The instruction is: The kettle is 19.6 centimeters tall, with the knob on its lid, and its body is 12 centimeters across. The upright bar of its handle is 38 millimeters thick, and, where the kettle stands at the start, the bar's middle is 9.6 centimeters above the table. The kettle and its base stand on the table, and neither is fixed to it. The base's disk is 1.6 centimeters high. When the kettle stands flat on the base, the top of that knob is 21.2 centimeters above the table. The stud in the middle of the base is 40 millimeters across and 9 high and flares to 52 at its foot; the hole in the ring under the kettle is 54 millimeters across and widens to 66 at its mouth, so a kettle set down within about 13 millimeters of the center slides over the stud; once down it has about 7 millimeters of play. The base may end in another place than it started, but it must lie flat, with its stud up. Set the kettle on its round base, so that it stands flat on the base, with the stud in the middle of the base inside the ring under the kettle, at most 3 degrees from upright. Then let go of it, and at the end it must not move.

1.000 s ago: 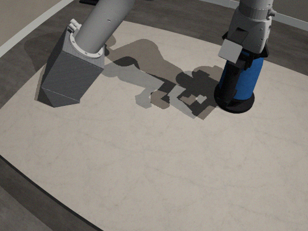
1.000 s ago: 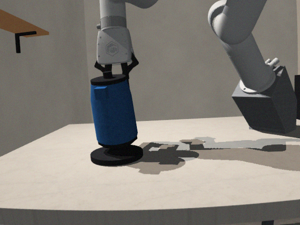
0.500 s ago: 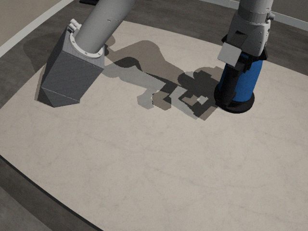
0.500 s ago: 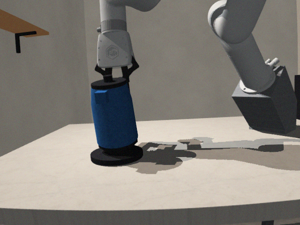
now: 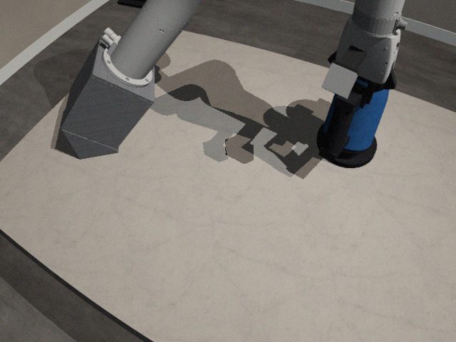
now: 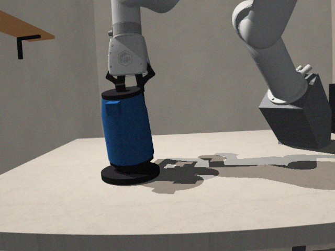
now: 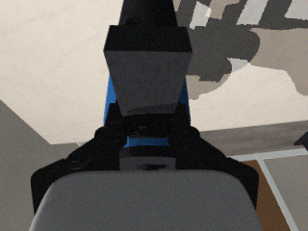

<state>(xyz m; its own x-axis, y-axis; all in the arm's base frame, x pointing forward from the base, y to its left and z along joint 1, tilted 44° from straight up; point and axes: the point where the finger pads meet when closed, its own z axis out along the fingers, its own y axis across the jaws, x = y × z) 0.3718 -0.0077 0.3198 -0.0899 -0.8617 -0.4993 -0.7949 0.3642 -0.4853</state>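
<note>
My hand is 6 cm above the blue kettle and 2 cm to the right of it. Also, from my hand: round black base: 19 cm below, 5 cm to the left, 1 cm ahead.
</note>
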